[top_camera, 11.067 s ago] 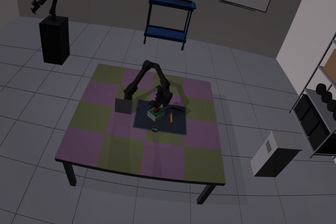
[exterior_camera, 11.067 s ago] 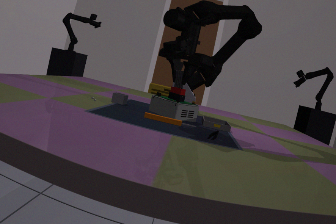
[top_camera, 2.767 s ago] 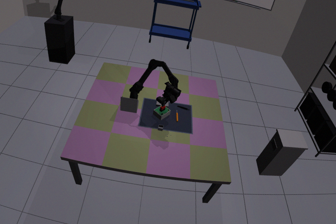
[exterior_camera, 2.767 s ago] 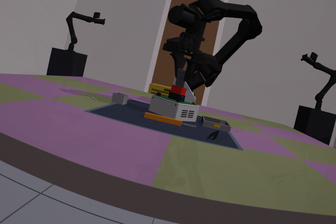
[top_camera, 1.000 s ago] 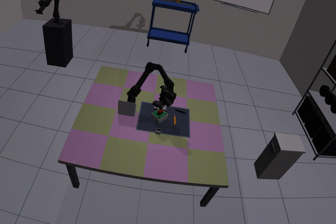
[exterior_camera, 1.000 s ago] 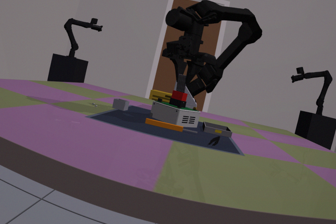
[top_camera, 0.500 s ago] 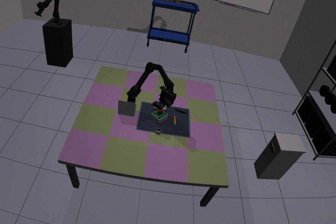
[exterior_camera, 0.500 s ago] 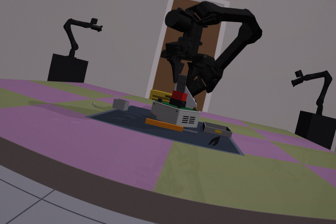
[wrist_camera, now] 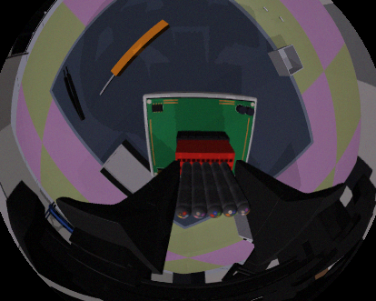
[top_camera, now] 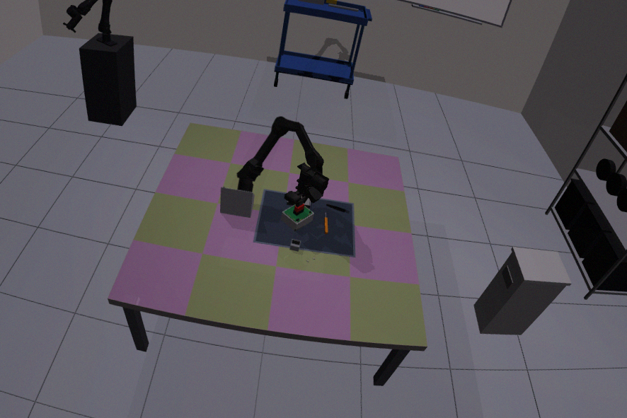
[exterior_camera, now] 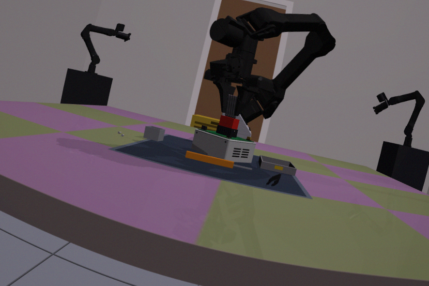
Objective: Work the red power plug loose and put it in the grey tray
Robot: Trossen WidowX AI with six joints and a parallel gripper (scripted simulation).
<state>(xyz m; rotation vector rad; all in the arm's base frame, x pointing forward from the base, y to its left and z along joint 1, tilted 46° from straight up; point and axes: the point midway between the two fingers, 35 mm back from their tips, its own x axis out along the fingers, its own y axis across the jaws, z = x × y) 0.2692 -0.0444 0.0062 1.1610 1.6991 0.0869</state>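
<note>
The red power plug is 10 mm below my gripper tip. The rest, counted from my gripper tip: dark mat: 100 mm below, 50 mm ahead.
</note>
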